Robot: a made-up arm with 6 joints. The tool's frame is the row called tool. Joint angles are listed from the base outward.
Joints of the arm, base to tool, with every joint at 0 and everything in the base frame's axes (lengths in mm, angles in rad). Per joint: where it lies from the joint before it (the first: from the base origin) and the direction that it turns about. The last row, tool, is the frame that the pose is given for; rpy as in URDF.
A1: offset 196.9 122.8 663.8 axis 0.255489 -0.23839 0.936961
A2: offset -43 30.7 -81.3 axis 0.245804 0.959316 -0.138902
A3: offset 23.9 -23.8 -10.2 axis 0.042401 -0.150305 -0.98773
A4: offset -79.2 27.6 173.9 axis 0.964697 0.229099 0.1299
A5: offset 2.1 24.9 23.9 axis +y
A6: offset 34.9 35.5 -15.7 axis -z
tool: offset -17.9 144.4 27 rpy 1.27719 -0.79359 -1.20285
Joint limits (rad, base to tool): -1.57..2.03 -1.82..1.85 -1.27..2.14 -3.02..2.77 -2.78..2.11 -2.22..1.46
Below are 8 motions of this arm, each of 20 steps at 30 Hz.
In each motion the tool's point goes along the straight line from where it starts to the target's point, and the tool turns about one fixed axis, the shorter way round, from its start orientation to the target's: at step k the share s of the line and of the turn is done. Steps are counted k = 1, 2, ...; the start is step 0. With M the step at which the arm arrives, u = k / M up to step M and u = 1 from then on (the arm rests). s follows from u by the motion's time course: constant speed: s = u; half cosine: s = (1 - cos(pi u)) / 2; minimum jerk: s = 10 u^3 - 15 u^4 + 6 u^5.
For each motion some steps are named. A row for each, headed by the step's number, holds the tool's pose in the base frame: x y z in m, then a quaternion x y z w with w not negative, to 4 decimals.
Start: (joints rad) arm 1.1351 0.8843 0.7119 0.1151 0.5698 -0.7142
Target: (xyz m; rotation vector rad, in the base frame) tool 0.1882 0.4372 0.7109 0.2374 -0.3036 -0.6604
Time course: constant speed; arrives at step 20
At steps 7, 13, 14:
7: 0.1505 0.3545 0.7960 0.3348 0.0156 -0.1661 0.9274
13: 0.1679 0.3927 0.7567 0.2366 -0.0607 -0.2412 0.9392
14: 0.1708 0.3990 0.7502 0.2197 -0.0734 -0.2533 0.9393

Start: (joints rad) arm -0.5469 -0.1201 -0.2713 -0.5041 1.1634 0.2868
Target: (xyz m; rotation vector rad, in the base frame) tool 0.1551 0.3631 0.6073 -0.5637 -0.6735 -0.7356
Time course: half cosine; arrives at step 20
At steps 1, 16, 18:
1: 0.1961 0.3314 0.6014 -0.3472 -0.2256 -0.4303 0.8021
16: 0.1590 0.3600 0.6067 -0.2747 -0.3100 -0.3563 0.8375
18: 0.1561 0.3623 0.6072 -0.2688 -0.3164 -0.3501 0.8397

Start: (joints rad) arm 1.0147 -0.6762 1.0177 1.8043 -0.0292 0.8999
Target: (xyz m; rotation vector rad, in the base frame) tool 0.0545 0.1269 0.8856 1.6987 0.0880 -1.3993
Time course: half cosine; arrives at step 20
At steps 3, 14, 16, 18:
3: 0.0652 -0.0826 0.7963 0.7985 0.2194 -0.4745 0.2985
14: 0.0568 0.0812 0.8661 0.7169 0.0764 -0.5501 0.4215
16: 0.0556 0.1057 0.8766 0.7016 0.0546 -0.5592 0.4383
18: 0.0548 0.1215 0.8833 0.6914 0.0405 -0.5647 0.4489

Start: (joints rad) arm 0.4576 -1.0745 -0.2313 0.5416 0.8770 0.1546
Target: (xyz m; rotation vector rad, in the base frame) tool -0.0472 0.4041 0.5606 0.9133 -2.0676 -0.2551
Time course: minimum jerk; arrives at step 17
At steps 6, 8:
6: -0.1361 0.2519 0.5833 0.4234 -0.5576 0.0825 0.7092
8: -0.1121 0.2930 0.5772 0.4153 -0.6430 0.0329 0.6427

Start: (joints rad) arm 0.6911 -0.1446 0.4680 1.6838 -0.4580 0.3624
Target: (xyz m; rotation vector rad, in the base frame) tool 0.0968 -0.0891 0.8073 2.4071 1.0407 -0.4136
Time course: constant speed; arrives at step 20
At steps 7, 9, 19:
7: 0.1072 -0.0258 0.8731 0.8244 0.1095 -0.4762 0.2855
9: 0.1056 -0.0355 0.8630 0.8435 0.1539 -0.4306 0.2820
19: 0.0976 -0.0842 0.8124 0.8815 0.3615 -0.1780 0.2461

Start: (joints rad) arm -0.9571 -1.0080 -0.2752 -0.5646 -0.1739 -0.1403
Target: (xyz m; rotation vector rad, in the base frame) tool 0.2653 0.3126 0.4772 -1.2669 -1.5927 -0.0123
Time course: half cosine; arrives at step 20
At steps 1, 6, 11, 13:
1: 0.1866 0.3530 0.4797 -0.3131 -0.7344 0.2249 0.5586
6: 0.2025 0.3449 0.4792 -0.3602 -0.7267 0.1797 0.5567
11: 0.2319 0.3297 0.4783 -0.4434 -0.7041 0.0938 0.5466
13: 0.2437 0.3237 0.4779 -0.4749 -0.6921 0.0590 0.5403

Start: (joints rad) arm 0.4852 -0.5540 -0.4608 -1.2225 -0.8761 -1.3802
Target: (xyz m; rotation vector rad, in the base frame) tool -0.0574 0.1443 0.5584 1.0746 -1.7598 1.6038
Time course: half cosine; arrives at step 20
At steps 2, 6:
2: 0.0846 0.0292 0.5840 -0.1880 -0.4236 0.8749 0.1406
6: 0.0582 0.0506 0.5792 -0.0773 -0.4867 0.8532 0.1708

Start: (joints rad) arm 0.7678 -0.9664 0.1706 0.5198 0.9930 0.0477
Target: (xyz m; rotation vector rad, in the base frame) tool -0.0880 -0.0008 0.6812 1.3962 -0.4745 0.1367
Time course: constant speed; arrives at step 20
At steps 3, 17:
3: -0.1561 0.1116 0.6531 0.6063 -0.3142 0.1136 0.7216
17: -0.1000 0.0190 0.6762 0.6314 -0.2337 0.0714 0.7360

